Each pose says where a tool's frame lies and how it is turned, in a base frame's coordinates. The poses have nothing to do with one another.
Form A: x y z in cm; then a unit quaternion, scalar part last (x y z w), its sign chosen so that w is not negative.
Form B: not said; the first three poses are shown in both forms.
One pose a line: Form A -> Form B
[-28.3, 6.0, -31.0, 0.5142, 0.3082, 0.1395, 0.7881] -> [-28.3, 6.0, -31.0, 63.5, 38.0, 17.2]
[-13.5, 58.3, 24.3, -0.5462, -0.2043, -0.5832, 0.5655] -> [-13.5, 58.3, 24.3, -73.6, -27.5, -78.6]
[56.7, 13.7, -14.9, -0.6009, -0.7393, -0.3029, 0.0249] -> [56.7, 13.7, -14.9, -106.5, -131.0, -53.7]
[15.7, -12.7, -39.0, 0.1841, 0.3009, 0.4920, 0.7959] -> [15.7, -12.7, -39.0, 22.7, 37.0, 60.6]
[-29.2, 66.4, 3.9, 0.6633, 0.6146, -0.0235, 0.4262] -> [-29.2, 66.4, 3.9, 95.0, 88.0, -3.4]
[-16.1, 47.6, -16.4, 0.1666, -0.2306, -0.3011, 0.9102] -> [-16.1, 47.6, -16.4, 19.7, -27.2, -35.6]
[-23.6, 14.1, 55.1, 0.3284, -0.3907, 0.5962, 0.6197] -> [-23.6, 14.1, 55.1, 43.3, -51.5, 78.6]
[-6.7, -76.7, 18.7, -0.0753, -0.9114, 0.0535, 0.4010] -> [-6.7, -76.7, 18.7, -10.9, -132.0, 7.8]
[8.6, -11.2, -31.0, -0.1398, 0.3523, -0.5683, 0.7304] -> [8.6, -11.2, -31.0, -17.6, 44.4, -71.7]
